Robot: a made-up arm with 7 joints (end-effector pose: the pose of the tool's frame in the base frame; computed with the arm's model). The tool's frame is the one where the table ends.
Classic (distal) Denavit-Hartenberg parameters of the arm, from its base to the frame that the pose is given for. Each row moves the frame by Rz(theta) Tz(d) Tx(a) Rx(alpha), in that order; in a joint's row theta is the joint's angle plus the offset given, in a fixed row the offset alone. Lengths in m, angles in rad.
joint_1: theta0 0  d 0.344  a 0  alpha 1.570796
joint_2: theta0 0  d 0.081  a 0  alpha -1.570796
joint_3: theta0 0  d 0.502  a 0.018  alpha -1.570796
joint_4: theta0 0  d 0.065  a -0.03  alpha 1.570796
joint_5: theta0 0  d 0.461  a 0  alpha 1.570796
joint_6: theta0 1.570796  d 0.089  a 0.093  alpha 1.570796
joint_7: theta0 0  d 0.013  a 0  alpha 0
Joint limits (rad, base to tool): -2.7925..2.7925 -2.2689..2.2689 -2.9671..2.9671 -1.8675..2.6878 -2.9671..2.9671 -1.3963..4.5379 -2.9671..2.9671
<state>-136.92 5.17 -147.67 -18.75 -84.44 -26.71 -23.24</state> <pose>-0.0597 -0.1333 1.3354 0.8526 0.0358 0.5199 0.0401</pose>
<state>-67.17 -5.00 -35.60 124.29 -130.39 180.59 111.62</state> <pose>-0.0165 -0.4523 0.6786 -0.7849 0.3922 -0.3506 0.3275</pose>
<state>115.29 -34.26 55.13 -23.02 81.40 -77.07 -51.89</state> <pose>-0.0973 0.3930 1.2376 0.8031 -0.4853 0.0643 0.3397</pose>
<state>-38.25 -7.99 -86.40 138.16 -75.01 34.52 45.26</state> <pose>-0.2340 -0.5170 0.5072 0.4614 -0.7158 -0.4216 0.3116</pose>
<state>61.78 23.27 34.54 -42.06 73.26 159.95 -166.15</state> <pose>-0.0485 -0.5109 1.0236 -0.4300 0.5007 -0.6651 0.3494</pose>
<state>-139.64 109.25 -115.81 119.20 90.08 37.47 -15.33</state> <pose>-0.2405 0.4597 0.1085 -0.4049 0.2434 0.8670 0.1582</pose>
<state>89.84 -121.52 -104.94 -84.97 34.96 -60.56 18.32</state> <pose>-0.3584 0.4603 -0.1268 0.1786 0.7549 0.2995 0.5555</pose>
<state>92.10 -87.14 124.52 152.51 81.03 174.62 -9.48</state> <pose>-0.0230 0.1428 0.4553 -0.7285 -0.5683 0.3023 0.2343</pose>
